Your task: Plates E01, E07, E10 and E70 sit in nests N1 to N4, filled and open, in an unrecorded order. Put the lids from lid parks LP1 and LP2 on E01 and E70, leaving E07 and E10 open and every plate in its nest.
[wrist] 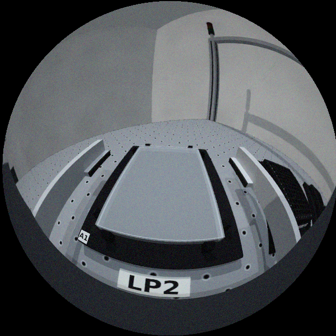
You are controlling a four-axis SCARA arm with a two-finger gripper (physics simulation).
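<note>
A pale translucent lid (162,192) lies flat on the black lid park LP2 (165,254), in the middle of the wrist view. The park has an A1 tag at its near left corner and the LP2 label (154,285) in front. My gripper (168,147) is open, with one finger on each side of the lid and park. Its pads are apart from the lid, with a gap on both sides. The plates E01, E07, E10 and E70 cannot be made out by name, and lid park LP1 is not recognisable in this view.
Dark, ribbed or gridded objects (284,186) stand beyond the right finger, partly hidden by it. A dark sliver shows below that finger. The perforated table top (172,131) runs back to grey walls. A tall post (213,82) with a dark-and-red top stands at the back.
</note>
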